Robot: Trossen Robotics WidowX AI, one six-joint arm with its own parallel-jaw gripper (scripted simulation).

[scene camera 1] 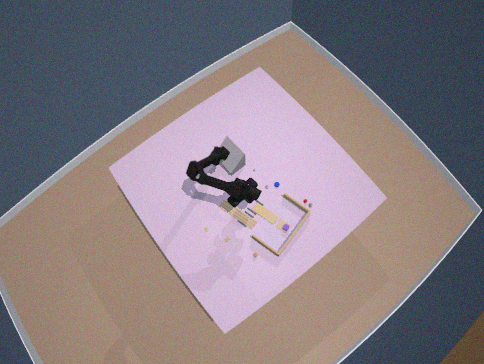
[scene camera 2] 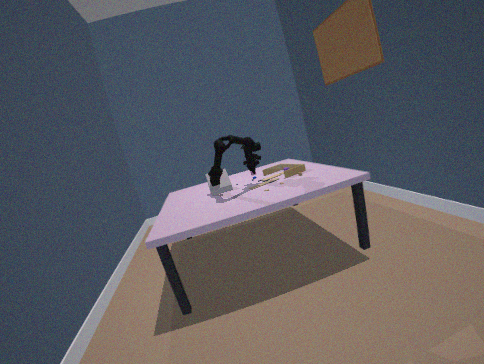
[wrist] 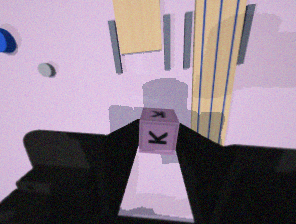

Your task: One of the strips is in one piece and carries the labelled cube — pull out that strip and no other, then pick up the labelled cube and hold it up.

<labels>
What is the gripper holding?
A labelled cube.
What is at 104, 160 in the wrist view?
The gripper.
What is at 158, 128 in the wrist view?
A labelled cube.
</labels>
